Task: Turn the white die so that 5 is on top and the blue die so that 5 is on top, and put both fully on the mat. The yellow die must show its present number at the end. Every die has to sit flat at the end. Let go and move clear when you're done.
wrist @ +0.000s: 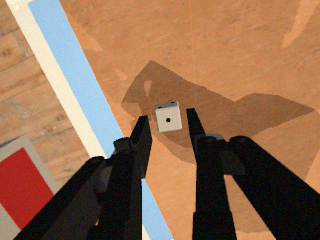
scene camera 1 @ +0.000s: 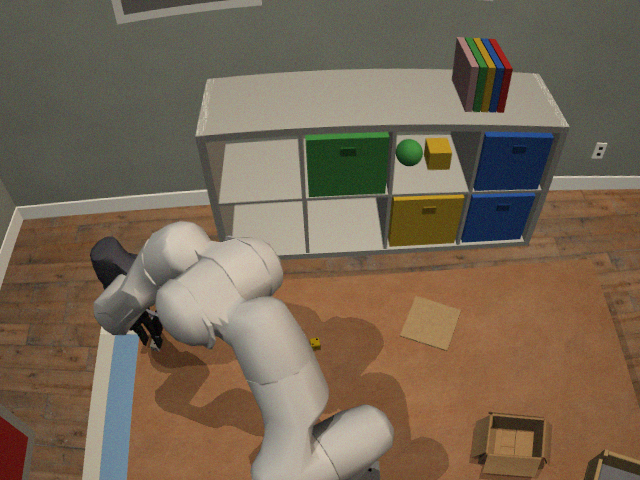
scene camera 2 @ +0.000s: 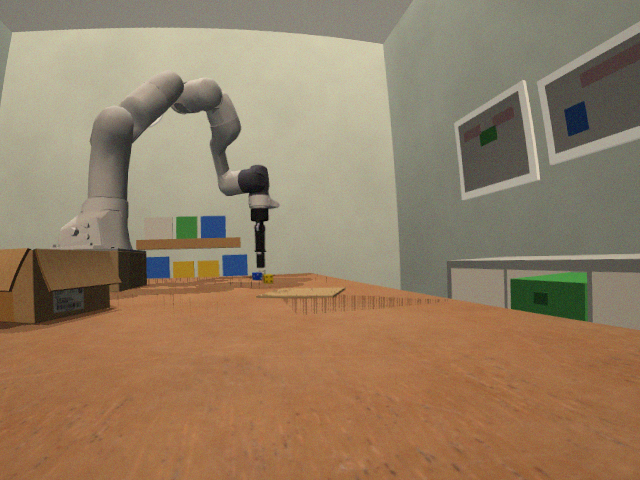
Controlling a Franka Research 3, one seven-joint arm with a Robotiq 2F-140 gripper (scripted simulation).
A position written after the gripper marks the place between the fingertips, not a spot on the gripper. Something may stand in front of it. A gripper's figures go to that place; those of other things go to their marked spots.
Labels:
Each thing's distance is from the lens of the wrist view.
gripper [wrist: 168, 125]: 20 cm
white die [wrist: 167, 115]: 21 cm

